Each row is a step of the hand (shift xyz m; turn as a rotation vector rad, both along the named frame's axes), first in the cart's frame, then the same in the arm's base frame.
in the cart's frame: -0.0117 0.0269 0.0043 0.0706 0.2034 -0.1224
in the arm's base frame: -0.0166 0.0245 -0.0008 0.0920 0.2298 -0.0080
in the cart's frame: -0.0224 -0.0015 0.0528 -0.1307 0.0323 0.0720
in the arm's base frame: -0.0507 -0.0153 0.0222 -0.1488 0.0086 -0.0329
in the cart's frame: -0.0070 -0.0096 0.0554 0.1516 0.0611 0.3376
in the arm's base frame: -0.0396 -0.0232 0.0333 -0.1228 -0.0177 0.3540
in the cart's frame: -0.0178 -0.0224 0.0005 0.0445 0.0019 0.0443
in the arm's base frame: -0.0089 -0.0225 -0.0152 0.0030 -0.0073 0.0623
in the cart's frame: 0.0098 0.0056 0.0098 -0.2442 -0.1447 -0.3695
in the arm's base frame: -0.0004 0.0034 0.0146 0.0925 -0.0590 -0.4528
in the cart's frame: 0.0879 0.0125 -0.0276 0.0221 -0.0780 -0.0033
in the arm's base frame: 0.0798 0.0223 0.0423 0.0335 -0.0739 0.0008
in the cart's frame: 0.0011 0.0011 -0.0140 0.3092 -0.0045 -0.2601
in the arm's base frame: 0.0098 0.0045 -0.0091 0.3969 0.0714 0.0248
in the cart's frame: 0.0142 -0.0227 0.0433 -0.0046 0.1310 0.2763
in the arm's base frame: -0.0136 -0.0321 0.0371 -0.2101 0.0590 0.2142
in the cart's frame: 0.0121 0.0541 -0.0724 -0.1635 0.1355 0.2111
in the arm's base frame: 0.0457 0.0706 -0.0351 -0.2841 0.0731 0.0598
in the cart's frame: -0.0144 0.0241 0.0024 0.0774 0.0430 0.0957
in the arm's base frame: -0.0168 0.0222 -0.0044 -0.0147 0.0212 0.1278
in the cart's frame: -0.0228 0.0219 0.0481 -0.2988 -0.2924 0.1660
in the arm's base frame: -0.0524 0.0085 0.0221 -0.2697 -0.3355 -0.1305
